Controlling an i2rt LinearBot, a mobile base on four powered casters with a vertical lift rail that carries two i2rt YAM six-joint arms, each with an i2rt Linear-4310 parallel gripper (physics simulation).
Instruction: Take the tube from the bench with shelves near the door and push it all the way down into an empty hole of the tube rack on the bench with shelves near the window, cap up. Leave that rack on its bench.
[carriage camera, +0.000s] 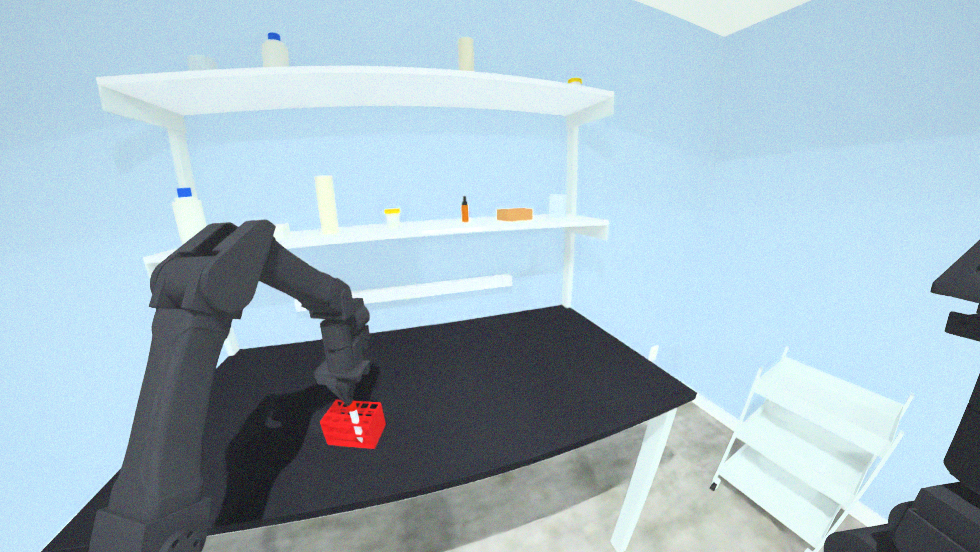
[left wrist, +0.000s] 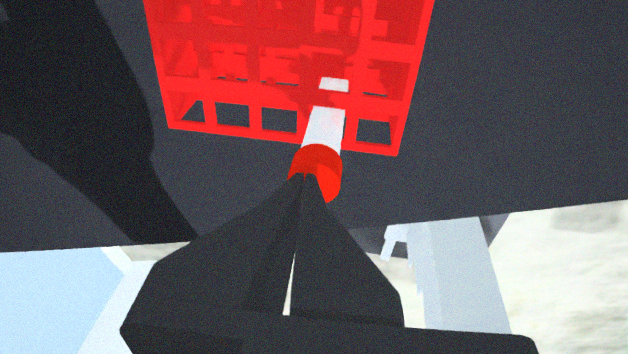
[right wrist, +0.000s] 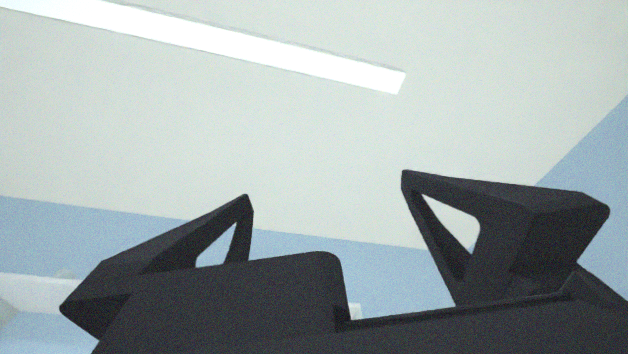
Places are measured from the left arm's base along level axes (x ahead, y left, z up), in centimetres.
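Pixels of known places: left gripper, fingertip midpoint: (carriage camera: 349, 404) (left wrist: 304, 186); right gripper, fingertip midpoint: (right wrist: 324, 190).
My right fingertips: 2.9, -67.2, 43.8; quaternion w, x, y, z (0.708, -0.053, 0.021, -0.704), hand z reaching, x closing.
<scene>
For each thing: its top centre in the pictures, then the offset to it from my right fingertips, as dx, dy, dz. "spot": a spot on its surface instead. Level surfaces: height alone.
- red tube rack, middle of its top: (left wrist: 278, 68) (carriage camera: 350, 412) +38.7, +70.1, -51.6
- black bench top, its level: dz -59.0
- white tube, middle of its top: (left wrist: 312, 187) (carriage camera: 350, 404) +36.2, +67.6, -46.7
- orange box, surface spot: (carriage camera: 514, 214) spot: +91.5, +29.6, -10.9
The red tube rack (carriage camera: 336, 433) (left wrist: 380, 106) stands on the black bench top (carriage camera: 493, 384) (left wrist: 510, 100). The white tube (carriage camera: 357, 431) (left wrist: 325, 125) stands in a hole of the rack's outer row, its red cap (left wrist: 330, 165) up. In the carriage view its lower end shows near the rack's bottom; whether it is fully seated I cannot tell. My left gripper (carriage camera: 349, 401) (left wrist: 304, 186) is shut and empty, pointing down, its closed fingertips at the cap and overlapping it in the left wrist view. Contact is unclear. My right gripper (right wrist: 324, 190) is open and empty, raised away from the bench.
Two white shelves (carriage camera: 438, 229) (carriage camera: 370, 89) above the bench hold bottles, jars and an orange box (carriage camera: 514, 214). A white cart (carriage camera: 822, 384) stands on the floor at the right. A ceiling lamp (right wrist: 250, 47) shows in the right wrist view.
</scene>
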